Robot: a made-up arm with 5 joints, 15 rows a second.
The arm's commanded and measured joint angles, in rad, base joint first. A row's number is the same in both.
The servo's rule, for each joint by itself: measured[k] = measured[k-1] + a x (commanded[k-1-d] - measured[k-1]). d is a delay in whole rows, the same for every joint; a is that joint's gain. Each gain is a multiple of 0.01, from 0.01 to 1. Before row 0 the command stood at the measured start. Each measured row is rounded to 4 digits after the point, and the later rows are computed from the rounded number. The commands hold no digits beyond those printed.
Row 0, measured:
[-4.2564 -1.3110 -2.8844 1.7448 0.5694]
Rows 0 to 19, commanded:
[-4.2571 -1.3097 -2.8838 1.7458 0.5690]
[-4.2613 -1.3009 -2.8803 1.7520 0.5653]
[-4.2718 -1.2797 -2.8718 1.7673 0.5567]
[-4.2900 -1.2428 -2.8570 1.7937 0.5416]
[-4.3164 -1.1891 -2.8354 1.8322 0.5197]
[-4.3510 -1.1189 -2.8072 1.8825 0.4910]
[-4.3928 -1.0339 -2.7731 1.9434 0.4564]
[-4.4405 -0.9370 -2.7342 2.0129 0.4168]
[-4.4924 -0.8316 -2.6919 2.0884 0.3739]
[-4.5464 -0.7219 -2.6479 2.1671 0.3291]
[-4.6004 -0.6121 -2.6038 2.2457 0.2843]
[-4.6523 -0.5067 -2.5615 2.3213 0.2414]
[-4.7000 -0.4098 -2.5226 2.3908 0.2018]
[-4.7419 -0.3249 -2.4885 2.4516 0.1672]
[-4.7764 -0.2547 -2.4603 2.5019 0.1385]
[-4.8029 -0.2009 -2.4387 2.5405 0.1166]
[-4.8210 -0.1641 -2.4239 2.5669 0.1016]
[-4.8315 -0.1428 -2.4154 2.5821 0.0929]
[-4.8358 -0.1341 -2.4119 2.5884 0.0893]
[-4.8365 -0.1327 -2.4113 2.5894 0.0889]
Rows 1 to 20, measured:
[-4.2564 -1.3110 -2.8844 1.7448 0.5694]
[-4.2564 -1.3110 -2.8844 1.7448 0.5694]
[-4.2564 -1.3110 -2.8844 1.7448 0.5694]
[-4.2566 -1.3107 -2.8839 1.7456 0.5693]
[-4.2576 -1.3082 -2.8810 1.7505 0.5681]
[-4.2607 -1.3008 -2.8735 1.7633 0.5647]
[-4.2671 -1.2857 -2.8601 1.7864 0.5578]
[-4.2779 -1.2606 -2.8401 1.8212 0.5464]
[-4.2940 -1.2238 -2.8135 1.8678 0.5298]
[-4.3157 -1.1744 -2.7808 1.9253 0.5078]
[-4.3432 -1.1127 -2.7431 1.9919 0.4805]
[-4.3760 -1.0396 -2.7016 2.0652 0.4485]
[-4.4135 -0.9570 -2.6581 2.1426 0.4127]
[-4.4546 -0.8673 -2.6141 2.2210 0.3742]
[-4.4981 -0.7735 -2.5715 2.2972 0.3344]
[-4.5425 -0.6789 -2.5319 2.3683 0.2946]
[-4.5864 -0.5869 -2.4967 2.4316 0.2564]
[-4.6282 -0.5005 -2.4672 2.4850 0.2210]
[-4.6666 -0.4226 -2.4441 2.5272 0.1897]
[-4.7006 -0.3554 -2.4277 2.5574 0.1633]
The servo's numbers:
d 3
a 0.22 0.26 0.81 0.76 0.30

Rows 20 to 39, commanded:
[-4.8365 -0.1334 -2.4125 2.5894 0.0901]
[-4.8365 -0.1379 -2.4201 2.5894 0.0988]
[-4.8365 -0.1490 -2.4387 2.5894 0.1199]
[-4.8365 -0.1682 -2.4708 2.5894 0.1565]
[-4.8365 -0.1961 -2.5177 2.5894 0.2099]
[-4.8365 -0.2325 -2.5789 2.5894 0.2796]
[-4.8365 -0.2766 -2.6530 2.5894 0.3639]
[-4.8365 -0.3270 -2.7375 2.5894 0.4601]
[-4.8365 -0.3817 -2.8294 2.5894 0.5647]
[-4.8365 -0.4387 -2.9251 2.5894 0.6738]
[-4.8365 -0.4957 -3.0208 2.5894 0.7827]
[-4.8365 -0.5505 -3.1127 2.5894 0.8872]
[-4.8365 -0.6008 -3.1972 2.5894 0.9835]
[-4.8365 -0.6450 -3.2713 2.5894 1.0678]
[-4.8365 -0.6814 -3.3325 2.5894 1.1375]
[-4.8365 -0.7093 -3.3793 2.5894 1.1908]
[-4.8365 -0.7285 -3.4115 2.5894 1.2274]
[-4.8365 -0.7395 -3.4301 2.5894 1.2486]
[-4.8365 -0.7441 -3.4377 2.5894 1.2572]
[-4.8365 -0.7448 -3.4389 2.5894 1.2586]
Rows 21 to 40, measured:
[-4.7294 -0.3001 -2.4177 2.5762 0.1422]
[-4.7528 -0.2569 -2.4130 2.5855 0.1263]
[-4.7712 -0.2246 -2.4116 2.5885 0.1151]
[-4.7856 -0.2009 -2.4123 2.5892 0.1076]
[-4.7968 -0.1845 -2.4186 2.5894 0.1050]
[-4.8055 -0.1753 -2.4349 2.5894 0.1095]
[-4.8123 -0.1735 -2.4640 2.5894 0.1236]
[-4.8176 -0.1794 -2.5075 2.5894 0.1495]
[-4.8218 -0.1932 -2.5653 2.5894 0.1885]
[-4.8250 -0.2149 -2.6363 2.5894 0.2411]
[-4.8275 -0.2440 -2.7183 2.5894 0.3068]
[-4.8295 -0.2798 -2.8083 2.5894 0.3842]
[-4.8310 -0.3211 -2.9029 2.5894 0.4711]
[-4.8322 -0.3665 -2.9984 2.5894 0.5646]
[-4.8331 -0.4143 -3.0910 2.5894 0.6614]
[-4.8338 -0.4628 -3.1770 2.5894 0.7580]
[-4.8344 -0.5102 -3.2534 2.5894 0.8509]
[-4.8349 -0.5547 -3.3175 2.5894 0.9369]
[-4.8353 -0.5949 -3.3676 2.5894 1.0131]
[-4.8356 -0.6296 -3.4032 2.5894 1.0774]

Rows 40 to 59, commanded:
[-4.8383 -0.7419 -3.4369 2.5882 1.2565]
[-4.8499 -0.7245 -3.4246 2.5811 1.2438]
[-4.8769 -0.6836 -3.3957 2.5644 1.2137]
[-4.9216 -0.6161 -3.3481 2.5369 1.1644]
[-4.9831 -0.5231 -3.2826 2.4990 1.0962]
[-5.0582 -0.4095 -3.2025 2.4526 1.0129]
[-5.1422 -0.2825 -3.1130 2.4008 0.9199]
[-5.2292 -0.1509 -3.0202 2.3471 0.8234]
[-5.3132 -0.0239 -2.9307 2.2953 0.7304]
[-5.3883 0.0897 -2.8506 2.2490 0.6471]
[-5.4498 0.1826 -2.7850 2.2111 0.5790]
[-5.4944 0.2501 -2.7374 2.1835 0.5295]
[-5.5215 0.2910 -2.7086 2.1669 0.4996]
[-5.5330 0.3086 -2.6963 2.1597 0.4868]
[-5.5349 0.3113 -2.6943 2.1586 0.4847]
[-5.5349 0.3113 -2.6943 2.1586 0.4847]
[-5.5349 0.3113 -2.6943 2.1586 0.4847]
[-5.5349 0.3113 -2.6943 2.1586 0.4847]
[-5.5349 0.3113 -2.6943 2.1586 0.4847]
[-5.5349 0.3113 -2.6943 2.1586 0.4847]
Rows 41 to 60, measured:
[-4.8358 -0.6582 -3.4250 2.5894 1.1288]
[-4.8360 -0.6805 -3.4353 2.5894 1.1673]
[-4.8361 -0.6972 -3.4382 2.5894 1.1947]
[-4.8366 -0.7088 -3.4371 2.5885 1.2132]
[-4.8395 -0.7129 -3.4270 2.5829 1.2224]
[-4.8477 -0.7053 -3.4016 2.5688 1.2198]
[-4.8640 -0.6821 -3.3583 2.5446 1.2032]
[-4.8902 -0.6408 -3.2970 2.5099 1.1711]
[-4.9272 -0.5807 -3.2205 2.4664 1.1236]
[-4.9745 -0.5032 -3.1334 2.4165 1.0625]
[-5.0305 -0.4116 -3.0417 2.3638 0.9908]
[-5.0927 -0.3108 -2.9518 2.3117 0.9127]
[-5.1577 -0.2067 -2.8698 2.2640 0.8330]
[-5.2220 -0.1055 -2.8011 2.2238 0.7568]
[-5.2819 -0.0130 -2.7495 2.1932 0.6886]
[-5.3346 0.0660 -2.7164 2.1732 0.6319]
[-5.3782 0.1291 -2.7001 2.1629 0.5884]
[-5.4127 0.1765 -2.6954 2.1596 0.5573]
[-5.4396 0.2115 -2.6945 2.1588 0.5355]
[-5.4606 0.2374 -2.6943 2.1586 0.5203]

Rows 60 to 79, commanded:
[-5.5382 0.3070 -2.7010 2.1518 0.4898]
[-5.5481 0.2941 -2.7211 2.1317 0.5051]
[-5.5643 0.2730 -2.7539 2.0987 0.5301]
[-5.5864 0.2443 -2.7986 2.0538 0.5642]
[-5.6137 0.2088 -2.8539 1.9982 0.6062]
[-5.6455 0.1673 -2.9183 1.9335 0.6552]
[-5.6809 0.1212 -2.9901 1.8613 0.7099]
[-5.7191 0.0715 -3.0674 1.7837 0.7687]
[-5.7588 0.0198 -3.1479 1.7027 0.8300]
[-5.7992 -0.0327 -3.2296 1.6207 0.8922]
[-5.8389 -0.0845 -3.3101 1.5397 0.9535]
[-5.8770 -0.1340 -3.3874 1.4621 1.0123]
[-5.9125 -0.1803 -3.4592 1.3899 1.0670]
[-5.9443 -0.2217 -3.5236 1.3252 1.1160]
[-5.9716 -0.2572 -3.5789 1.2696 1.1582]
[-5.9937 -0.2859 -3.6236 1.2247 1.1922]
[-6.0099 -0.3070 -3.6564 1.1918 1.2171]
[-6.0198 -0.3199 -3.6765 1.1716 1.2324]
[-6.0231 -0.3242 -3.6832 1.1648 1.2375]
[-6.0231 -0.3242 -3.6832 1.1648 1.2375]
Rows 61 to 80, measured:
[-5.4769 0.2566 -2.6943 2.1586 0.5096]
[-5.4897 0.2708 -2.6943 2.1586 0.5021]
[-5.4996 0.2813 -2.6943 2.1586 0.4969]
[-5.5081 0.2880 -2.6997 2.1534 0.4948]
[-5.5169 0.2896 -2.7170 2.1369 0.4979]
[-5.5273 0.2853 -2.7469 2.1079 0.5076]
[-5.5403 0.2746 -2.7888 2.0668 0.5246]
[-5.5564 0.2575 -2.8415 2.0147 0.5491]
[-5.5760 0.2340 -2.9037 1.9530 0.5809]
[-5.5991 0.2047 -2.9737 1.8833 0.6196]
[-5.6255 0.1701 -3.0496 1.8076 0.6643]
[-5.6548 0.1310 -3.1292 1.7279 0.7140]
[-5.6866 0.0884 -3.2105 1.6464 0.7675]
[-5.7201 0.0434 -3.2912 1.5653 0.8233]
[-5.7546 -0.0027 -3.3691 1.4869 0.8800]
[-5.7893 -0.0489 -3.4421 1.4132 0.9361]
[-5.8234 -0.0938 -3.5081 1.3463 0.9901]
[-5.8560 -0.1363 -3.5654 1.2880 1.0405]
[-5.8863 -0.1752 -3.6125 1.2399 1.0860]
[-5.9135 -0.2095 -3.6481 1.2033 1.1253]

